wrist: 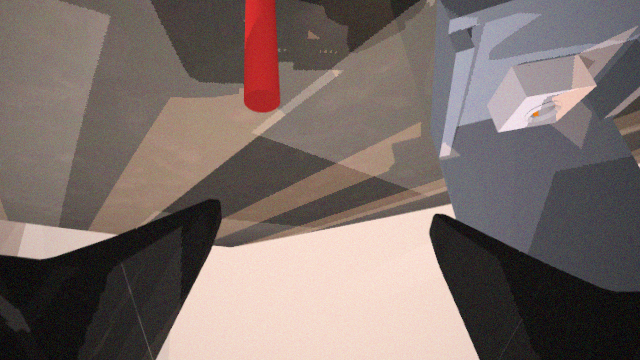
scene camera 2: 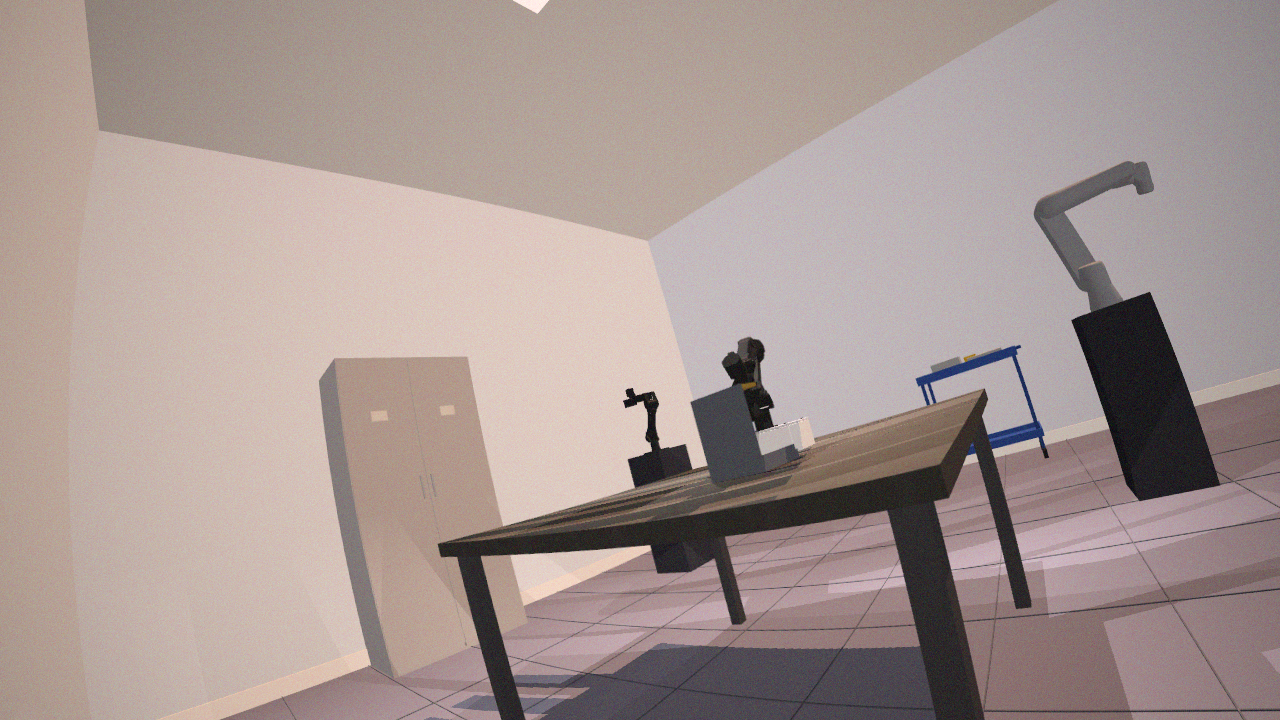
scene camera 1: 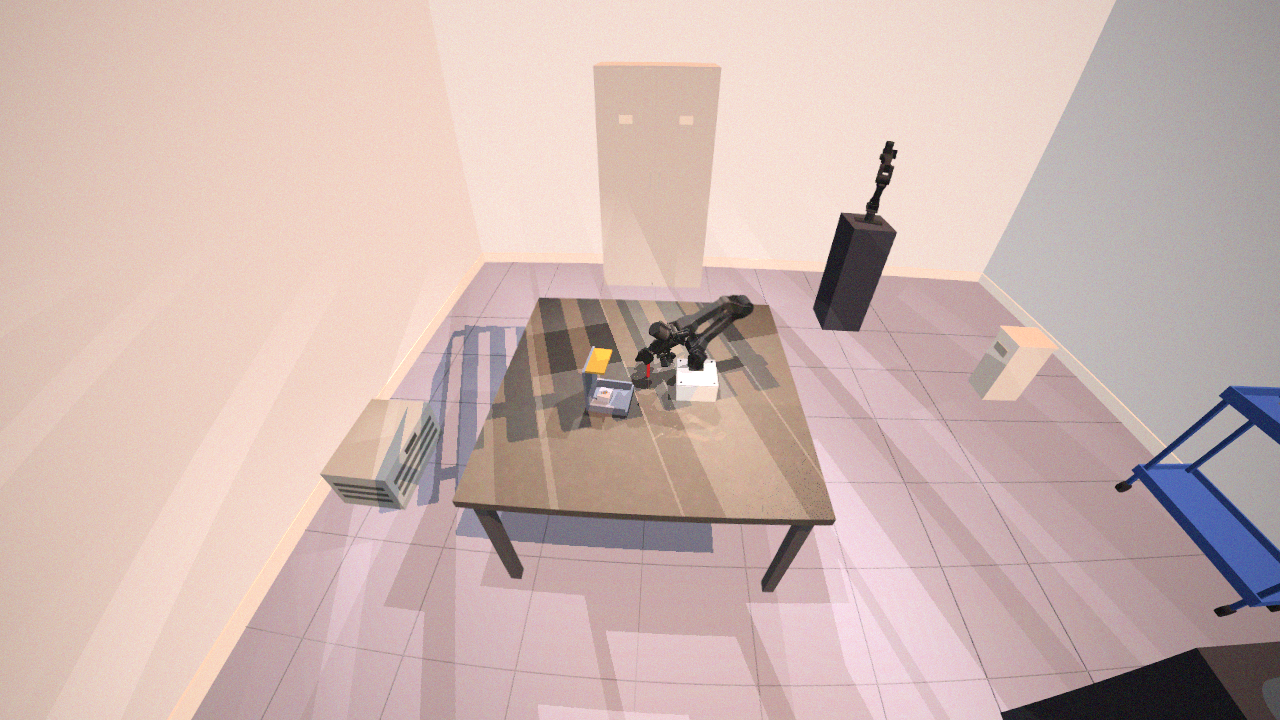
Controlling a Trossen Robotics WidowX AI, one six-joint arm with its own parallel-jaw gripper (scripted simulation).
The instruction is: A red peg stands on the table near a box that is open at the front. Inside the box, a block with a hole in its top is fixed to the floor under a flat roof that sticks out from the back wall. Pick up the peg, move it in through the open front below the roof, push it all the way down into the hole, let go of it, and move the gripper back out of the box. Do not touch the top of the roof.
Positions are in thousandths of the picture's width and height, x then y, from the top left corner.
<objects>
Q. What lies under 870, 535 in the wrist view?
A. A grey back wall.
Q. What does my gripper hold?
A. Nothing.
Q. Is my gripper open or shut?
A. Open.
</objects>
